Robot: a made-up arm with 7 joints. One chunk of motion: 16 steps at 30 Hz.
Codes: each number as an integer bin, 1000 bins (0 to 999) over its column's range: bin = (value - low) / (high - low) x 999, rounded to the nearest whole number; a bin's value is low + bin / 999 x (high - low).
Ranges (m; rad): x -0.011..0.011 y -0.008..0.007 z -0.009..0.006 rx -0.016..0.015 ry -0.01..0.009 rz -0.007..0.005
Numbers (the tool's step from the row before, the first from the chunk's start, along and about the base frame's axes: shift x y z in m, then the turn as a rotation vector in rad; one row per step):
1: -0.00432 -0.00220 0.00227 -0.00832 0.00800 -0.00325
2: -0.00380 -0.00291 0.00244 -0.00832 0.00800 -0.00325
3: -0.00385 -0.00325 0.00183 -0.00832 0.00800 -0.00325
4: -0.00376 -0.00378 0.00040 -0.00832 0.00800 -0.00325
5: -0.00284 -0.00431 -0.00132 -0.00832 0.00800 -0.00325
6: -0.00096 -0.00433 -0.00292 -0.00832 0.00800 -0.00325
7: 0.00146 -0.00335 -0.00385 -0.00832 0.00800 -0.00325
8: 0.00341 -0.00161 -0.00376 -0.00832 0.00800 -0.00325
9: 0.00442 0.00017 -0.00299 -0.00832 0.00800 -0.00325
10: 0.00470 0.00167 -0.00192 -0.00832 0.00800 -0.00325
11: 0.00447 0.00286 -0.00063 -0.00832 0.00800 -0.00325
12: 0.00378 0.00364 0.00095 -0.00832 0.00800 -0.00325
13: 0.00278 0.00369 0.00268 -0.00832 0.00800 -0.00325
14: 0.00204 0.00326 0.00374 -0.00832 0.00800 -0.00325
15: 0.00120 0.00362 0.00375 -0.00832 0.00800 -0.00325
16: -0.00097 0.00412 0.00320 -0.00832 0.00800 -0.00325
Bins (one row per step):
1: 303 386 751 247 946 312
2: 327 339 762 247 946 312
3: 325 316 721 247 946 312
4: 329 281 626 247 946 312
5: 371 246 511 247 946 312
6: 456 244 405 247 946 312
7: 566 310 343 247 946 312
8: 654 426 349 247 946 312
9: 700 544 400 247 946 312
10: 713 644 472 247 946 312
11: 702 723 557 247 946 312
12: 671 775 663 247 946 312
13: 626 779 778 247 946 312
14: 592 750 848 247 946 312
15: 554 774 849 247 946 312
16: 455 807 813 247 946 312

